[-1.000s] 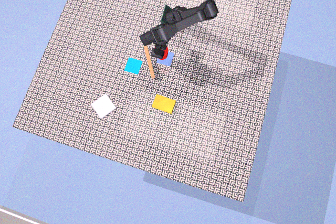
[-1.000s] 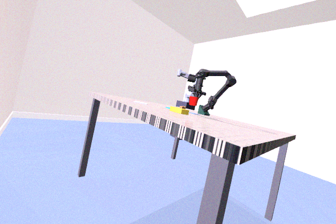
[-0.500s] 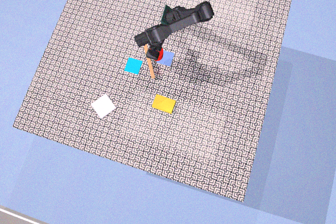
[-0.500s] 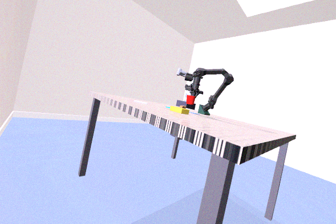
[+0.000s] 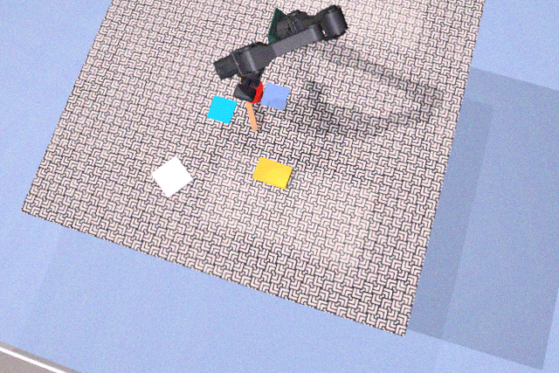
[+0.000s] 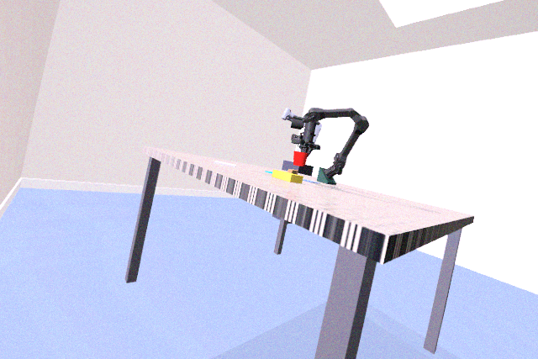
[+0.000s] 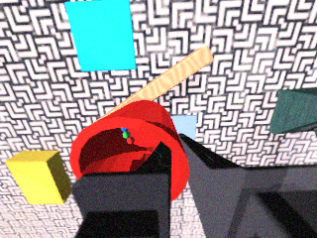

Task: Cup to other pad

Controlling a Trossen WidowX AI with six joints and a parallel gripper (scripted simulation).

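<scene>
Right now the cyan pad is 9 cm ahead of my gripper tip, 10 cm to the right of it and 11 cm below it. Round my gripper tip: pale blue pad (1 cm behind, 6 cm to the left, 11 cm below); then thin wooden bar (4 cm ahead, 2 cm to the right, 9 cm below); then red cup (3 cm ahead).
</scene>
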